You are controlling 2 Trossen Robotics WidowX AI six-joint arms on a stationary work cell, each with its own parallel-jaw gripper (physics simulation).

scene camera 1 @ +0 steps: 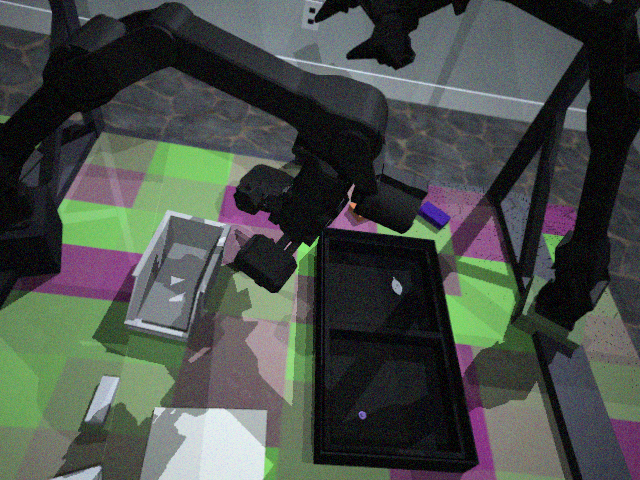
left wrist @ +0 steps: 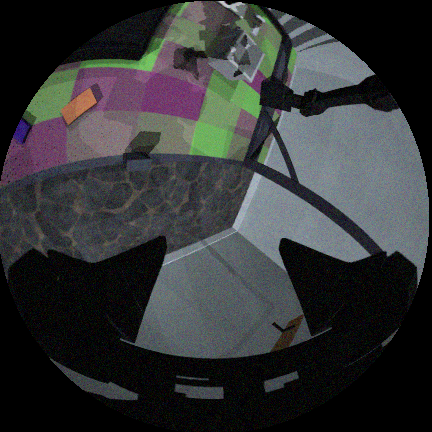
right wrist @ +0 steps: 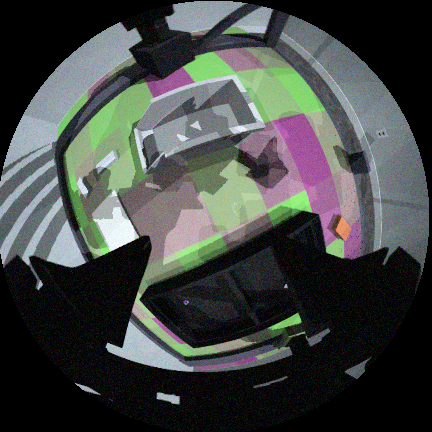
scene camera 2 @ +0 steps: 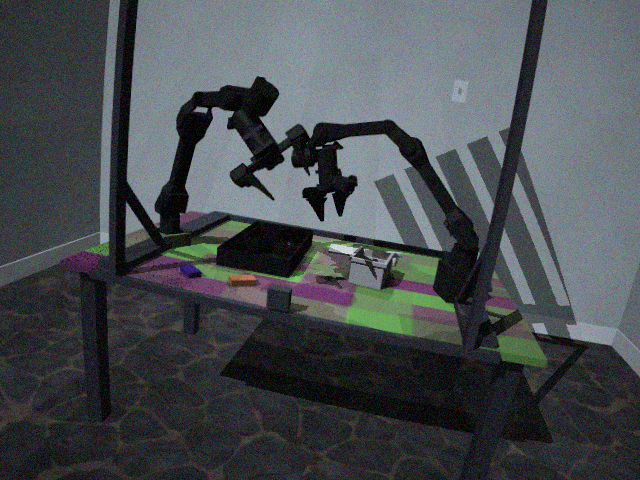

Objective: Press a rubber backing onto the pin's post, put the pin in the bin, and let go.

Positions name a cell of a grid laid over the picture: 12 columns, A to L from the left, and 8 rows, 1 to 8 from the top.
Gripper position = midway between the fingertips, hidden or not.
Labels:
my left gripper: scene camera 1 G1; left wrist G5; scene camera 2 F4; not seen in the right wrist view (out of frame)

